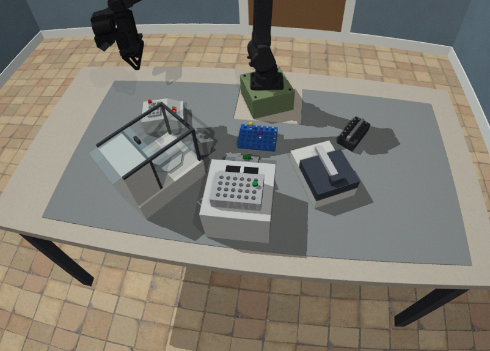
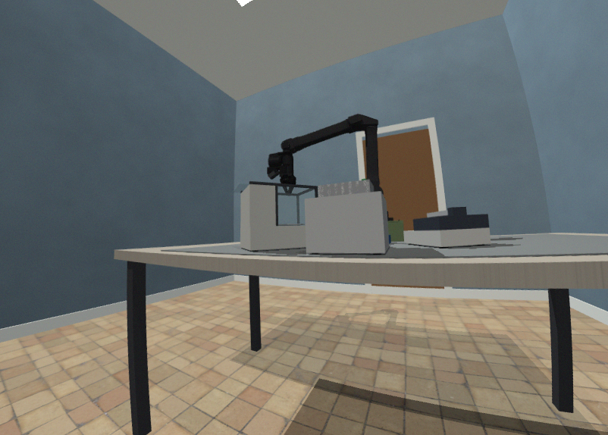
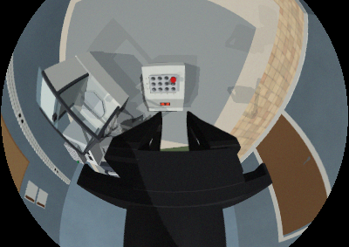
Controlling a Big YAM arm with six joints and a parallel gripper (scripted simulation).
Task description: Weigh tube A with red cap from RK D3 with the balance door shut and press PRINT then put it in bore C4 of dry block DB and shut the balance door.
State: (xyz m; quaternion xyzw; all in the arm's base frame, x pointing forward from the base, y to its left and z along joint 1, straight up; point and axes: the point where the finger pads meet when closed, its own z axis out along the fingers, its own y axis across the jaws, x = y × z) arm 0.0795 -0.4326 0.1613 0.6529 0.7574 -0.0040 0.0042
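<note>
Right now the balance door is 330 mm ahead of my hand, 40 mm to the left of it and 40 mm below it. Round my hand: blue tube rack RK (400 mm to the left, 230 mm below, 130 mm ahead); then grey well block (430 mm ahead, 340 mm to the left, 100 mm below); then spectrophotometer SP (600 mm to the left, 290 mm ahead, 180 mm below).
</note>
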